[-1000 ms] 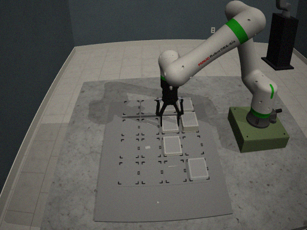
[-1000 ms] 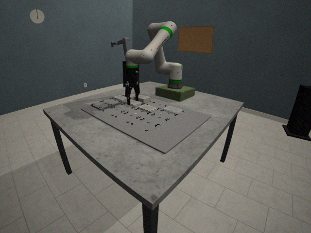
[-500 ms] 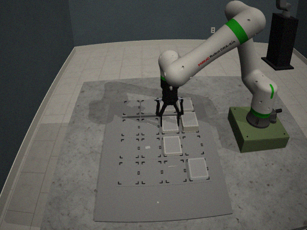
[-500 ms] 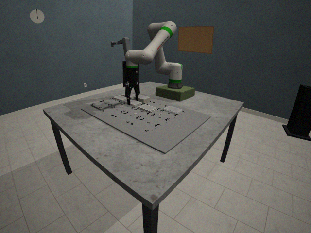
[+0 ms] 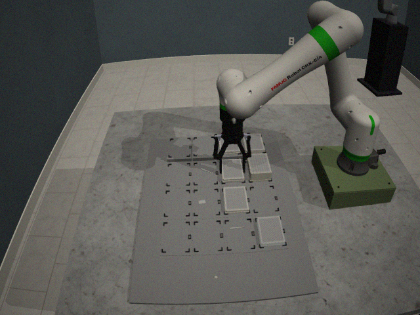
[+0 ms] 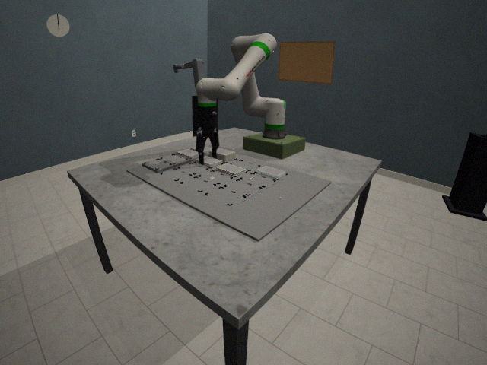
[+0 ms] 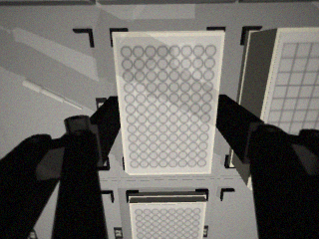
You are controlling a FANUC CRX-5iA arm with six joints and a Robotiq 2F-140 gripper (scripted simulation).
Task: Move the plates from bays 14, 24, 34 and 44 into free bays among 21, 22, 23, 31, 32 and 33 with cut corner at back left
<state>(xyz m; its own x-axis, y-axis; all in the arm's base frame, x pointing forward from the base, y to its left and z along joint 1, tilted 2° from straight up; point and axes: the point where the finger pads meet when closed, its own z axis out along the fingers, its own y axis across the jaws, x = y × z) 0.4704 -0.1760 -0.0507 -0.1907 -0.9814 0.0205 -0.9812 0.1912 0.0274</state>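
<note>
Right now my hand is 11 cm past the sealed deep-well block, 2 cm to the right of it and 1 cm above it. From my hand the other things lie so: white pointed piece 29 cm to the left, 6 cm ahead, 3 cm below.
</note>
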